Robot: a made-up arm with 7 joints. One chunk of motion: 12 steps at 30 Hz.
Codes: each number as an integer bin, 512 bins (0 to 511) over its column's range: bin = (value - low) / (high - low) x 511, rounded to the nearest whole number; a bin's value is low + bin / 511 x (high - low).
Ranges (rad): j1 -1.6..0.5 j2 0..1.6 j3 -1.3..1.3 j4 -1.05..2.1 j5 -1.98..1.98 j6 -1.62..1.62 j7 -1.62..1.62
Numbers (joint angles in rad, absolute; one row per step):
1: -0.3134 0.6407 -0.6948 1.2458 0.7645 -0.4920 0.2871
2: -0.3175 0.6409 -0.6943 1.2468 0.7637 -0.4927 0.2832
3: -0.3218 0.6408 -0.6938 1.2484 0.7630 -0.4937 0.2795
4: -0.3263 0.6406 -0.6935 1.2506 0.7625 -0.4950 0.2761
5: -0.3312 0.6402 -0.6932 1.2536 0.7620 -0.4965 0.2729
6: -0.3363 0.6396 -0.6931 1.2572 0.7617 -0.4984 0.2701
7: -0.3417 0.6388 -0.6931 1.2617 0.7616 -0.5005 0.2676
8: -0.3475 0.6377 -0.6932 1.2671 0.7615 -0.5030 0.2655
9: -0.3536 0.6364 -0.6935 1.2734 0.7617 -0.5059 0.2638
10: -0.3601 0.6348 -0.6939 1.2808 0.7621 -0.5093 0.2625
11: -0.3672 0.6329 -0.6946 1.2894 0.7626 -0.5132 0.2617
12: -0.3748 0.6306 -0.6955 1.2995 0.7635 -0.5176 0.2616
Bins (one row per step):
1: 313 205 119 372 354 178 301
2: 312 205 119 373 354 178 300
3: 311 205 119 373 354 178 300
4: 310 205 119 373 354 177 299
5: 309 204 119 374 354 177 299
6: 308 204 119 374 354 177 298
7: 306 204 119 375 354 177 298
8: 305 204 119 376 354 176 297
9: 303 203 119 377 354 176 297
10: 302 203 119 378 354 175 297
11: 300 202 119 380 354 175 297
12: 298 201 119 381 354 174 297

